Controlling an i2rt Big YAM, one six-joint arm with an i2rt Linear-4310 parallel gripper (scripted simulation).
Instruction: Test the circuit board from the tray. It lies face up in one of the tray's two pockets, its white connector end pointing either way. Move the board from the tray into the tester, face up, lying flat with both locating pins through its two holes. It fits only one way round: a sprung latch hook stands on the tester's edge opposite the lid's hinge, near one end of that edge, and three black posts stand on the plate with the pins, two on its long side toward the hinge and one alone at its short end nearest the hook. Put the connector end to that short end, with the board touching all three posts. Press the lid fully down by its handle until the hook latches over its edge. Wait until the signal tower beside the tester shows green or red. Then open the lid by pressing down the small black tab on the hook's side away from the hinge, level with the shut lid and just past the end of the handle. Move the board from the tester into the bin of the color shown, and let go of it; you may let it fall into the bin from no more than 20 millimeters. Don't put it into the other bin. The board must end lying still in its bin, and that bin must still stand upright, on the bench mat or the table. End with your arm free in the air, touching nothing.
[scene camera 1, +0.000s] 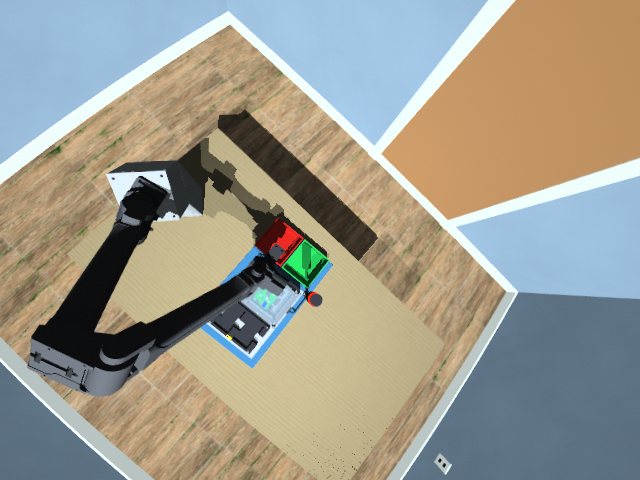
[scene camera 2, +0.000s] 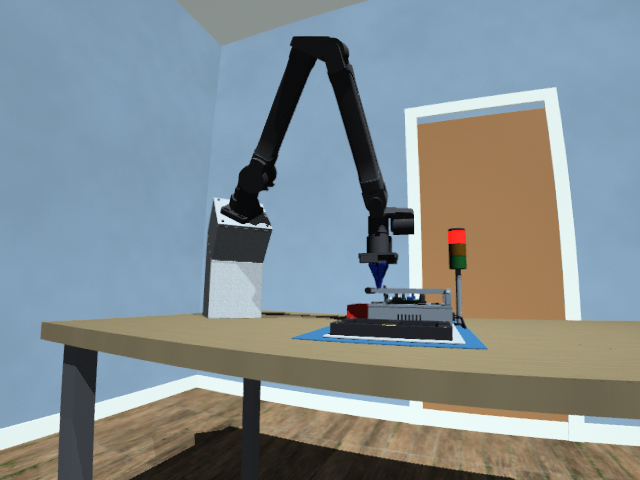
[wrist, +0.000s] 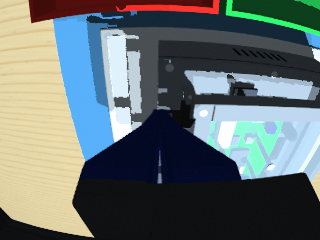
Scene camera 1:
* red bin: 279, 232
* green bin: 305, 264
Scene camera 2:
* my gripper: 378, 290
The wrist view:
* my gripper: 159, 118
